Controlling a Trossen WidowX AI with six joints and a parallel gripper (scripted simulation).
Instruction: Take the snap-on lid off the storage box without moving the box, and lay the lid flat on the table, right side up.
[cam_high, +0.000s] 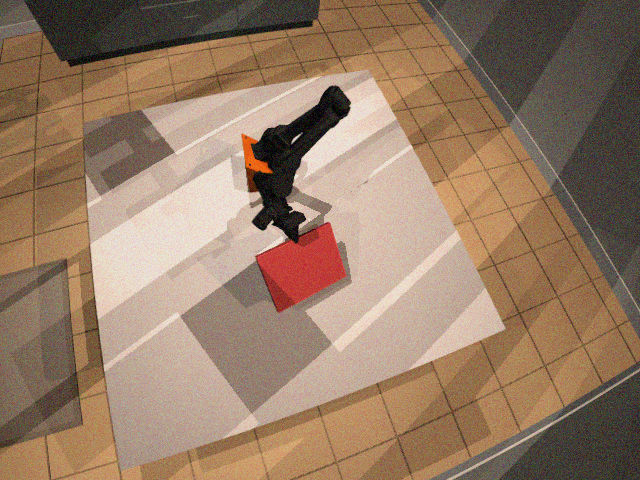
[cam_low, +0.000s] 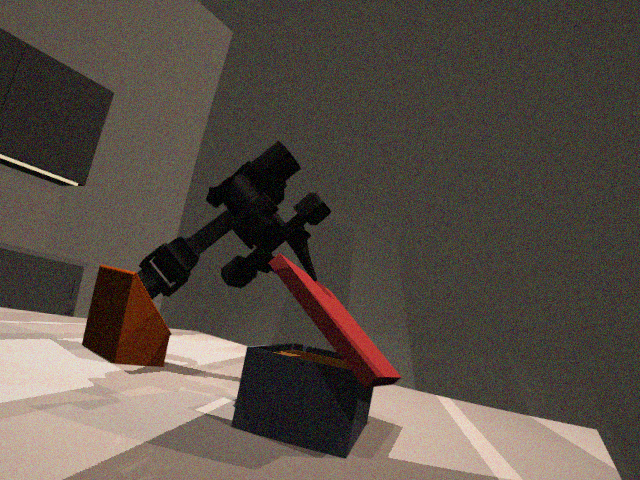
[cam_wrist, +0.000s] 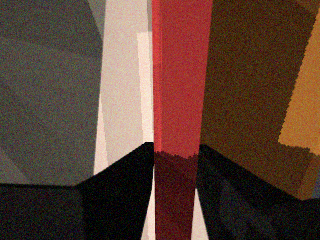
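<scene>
Now: the red lid 70 mm ahead of my gripper tip, 50 mm below it and 10 mm to the left of it. The rest, counted from my gripper tip: storage box 150 mm below, 40 mm ahead, 10 mm to the left.
</scene>
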